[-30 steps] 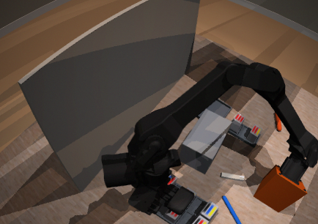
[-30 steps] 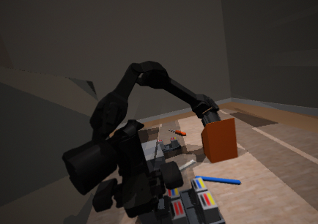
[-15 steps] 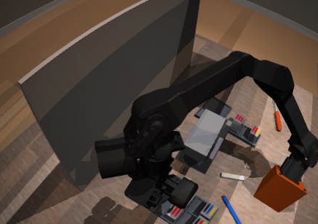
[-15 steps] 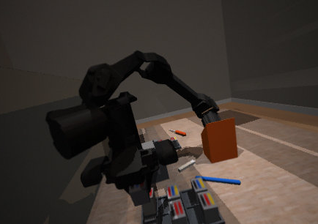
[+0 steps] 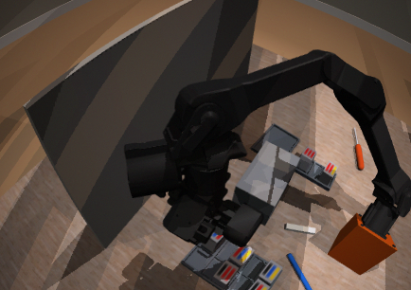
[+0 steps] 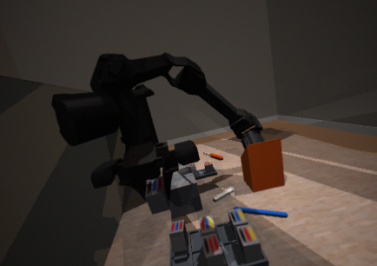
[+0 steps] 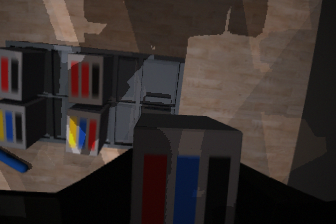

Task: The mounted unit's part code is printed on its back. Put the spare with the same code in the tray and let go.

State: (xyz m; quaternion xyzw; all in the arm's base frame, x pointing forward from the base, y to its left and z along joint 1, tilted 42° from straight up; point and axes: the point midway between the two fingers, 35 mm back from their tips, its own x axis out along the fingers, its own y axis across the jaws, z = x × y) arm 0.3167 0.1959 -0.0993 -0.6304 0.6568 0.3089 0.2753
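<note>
Right now my gripper tip is 2 cm short of the dark tray, 40 cm to the left of it and 16 cm above it. From my gripper tip the other things lie so: blue pen 23 cm behind, 8 cm to the right, 16 cm below; then grey spare 3 cm above; then dark rack 8 cm behind, 1 cm to the right, 16 cm below.
</note>
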